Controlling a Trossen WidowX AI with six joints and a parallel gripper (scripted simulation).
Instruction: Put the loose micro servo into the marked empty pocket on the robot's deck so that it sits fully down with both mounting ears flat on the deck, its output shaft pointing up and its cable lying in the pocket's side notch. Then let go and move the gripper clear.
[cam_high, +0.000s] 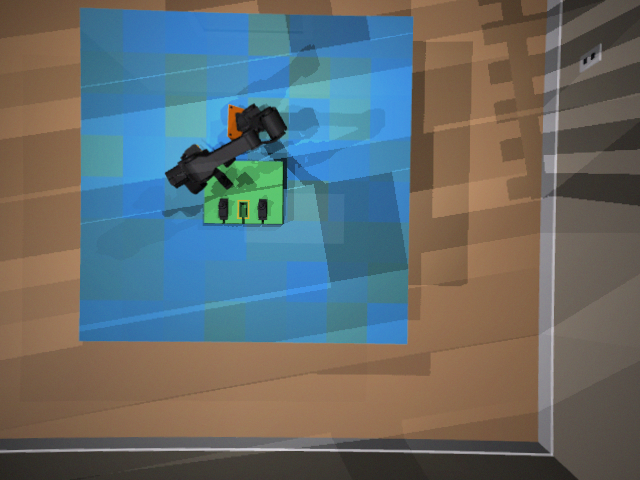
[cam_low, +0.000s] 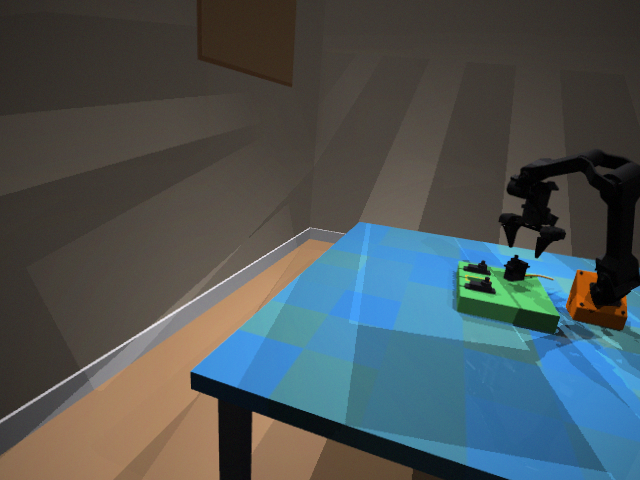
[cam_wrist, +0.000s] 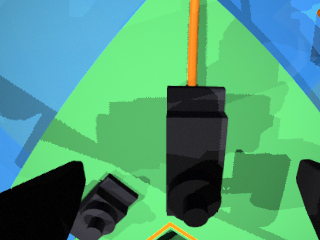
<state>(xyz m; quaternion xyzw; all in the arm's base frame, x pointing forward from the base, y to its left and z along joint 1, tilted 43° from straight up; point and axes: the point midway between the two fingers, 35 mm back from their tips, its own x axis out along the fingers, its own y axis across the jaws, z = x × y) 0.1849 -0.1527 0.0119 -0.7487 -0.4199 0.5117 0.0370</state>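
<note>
The green deck lies 2 cm ahead of my gripper tip, 8 cm to the left of it and 11 cm below it.
</note>
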